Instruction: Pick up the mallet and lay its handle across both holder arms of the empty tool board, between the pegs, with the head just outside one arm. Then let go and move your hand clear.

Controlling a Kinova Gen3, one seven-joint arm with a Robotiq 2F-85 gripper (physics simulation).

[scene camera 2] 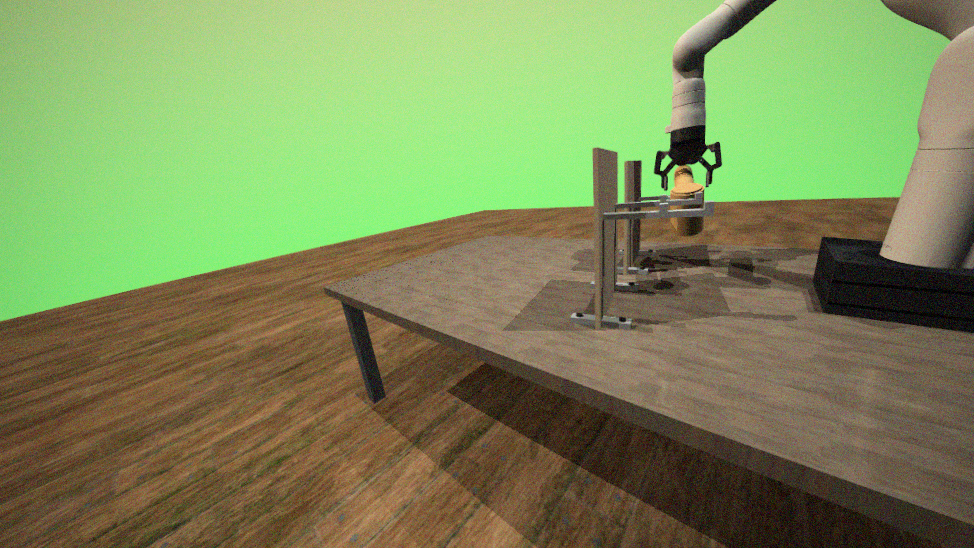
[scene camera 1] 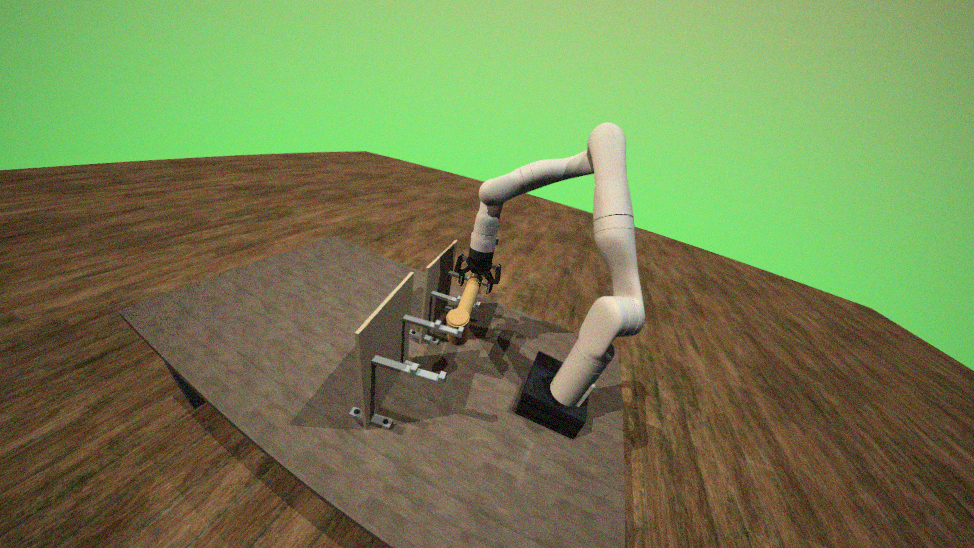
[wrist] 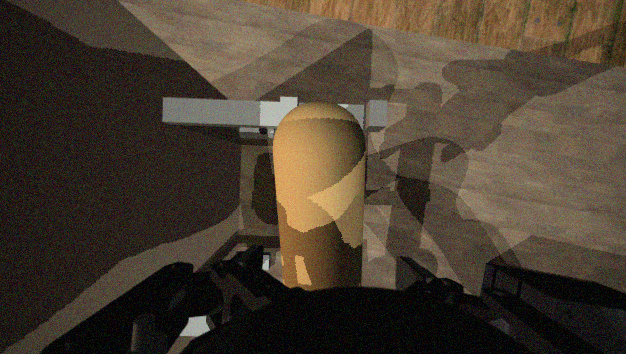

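The tan mallet lies with its handle across the holder arms of the far tool board. Its head is outside the nearer arm, in the gap between the two boards. In the wrist view the rounded handle end overlaps the farther arm, between its pegs. My gripper is open, pointing down, with one finger on each side of the handle and gaps between. The handle's crossing of the nearer arm is partly hidden.
A second tool board stands on the nearer side, close to the mallet head; its two arms point toward the robot's side. The black robot base stands on the table.
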